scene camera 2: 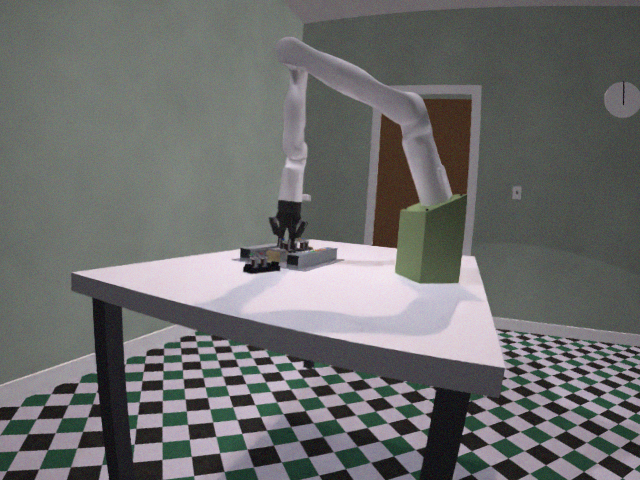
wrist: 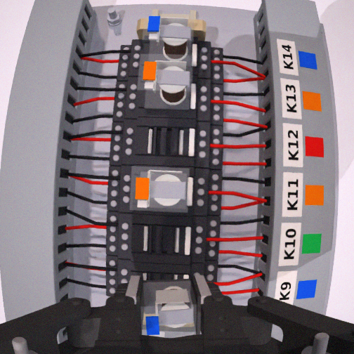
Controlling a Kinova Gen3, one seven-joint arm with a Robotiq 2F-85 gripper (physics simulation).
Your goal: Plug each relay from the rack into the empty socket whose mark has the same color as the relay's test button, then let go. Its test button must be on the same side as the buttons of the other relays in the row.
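Places are measured from the arm's base along level axes (x ahead, y up, z right), in centimetres.
Pixels of known places: arm's base at its link origin: (scene camera 2: 436,201).
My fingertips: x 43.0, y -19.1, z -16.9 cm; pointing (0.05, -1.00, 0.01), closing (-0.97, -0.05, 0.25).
Observation:
Ahead of a thing's pixels: the offset from my fingertips to its middle. Level surfaces: height alone.
My gripper (scene camera 2: 287,240) (wrist: 167,290) points down over the near part of the socket row and is shut on a clear relay (wrist: 175,316). Its blue test button (wrist: 152,325) is at the lower left in the wrist view. The fingers and relay mostly hide the K9 socket (wrist: 167,276), whose mark (wrist: 306,289) is blue. The K10 socket (wrist: 165,239), marked green, and K12 socket (wrist: 170,142), marked red, are empty. Seated relays at K11 (wrist: 167,192), K13 (wrist: 173,80) and K14 (wrist: 175,34) have their buttons on the left. The black rack @(dx -7.5, dy -3.0, dz -17.8 cm) (scene camera 2: 268,269) holds relays of unclear button colors.
Grey wire ducts (wrist: 32,175) (wrist: 327,210) @(dx -6.8, dy -1.8, dz +7.0 cm) (scene camera 2: 316,257) flank the socket row, with red and black wires between. A tan end block (wrist: 200,30) and a bolt (wrist: 114,17) are at the far end. The green robot base (scene camera 2: 410,245) stands on the white table @(dy -4.1 cm) (scene camera 2: 361,304).

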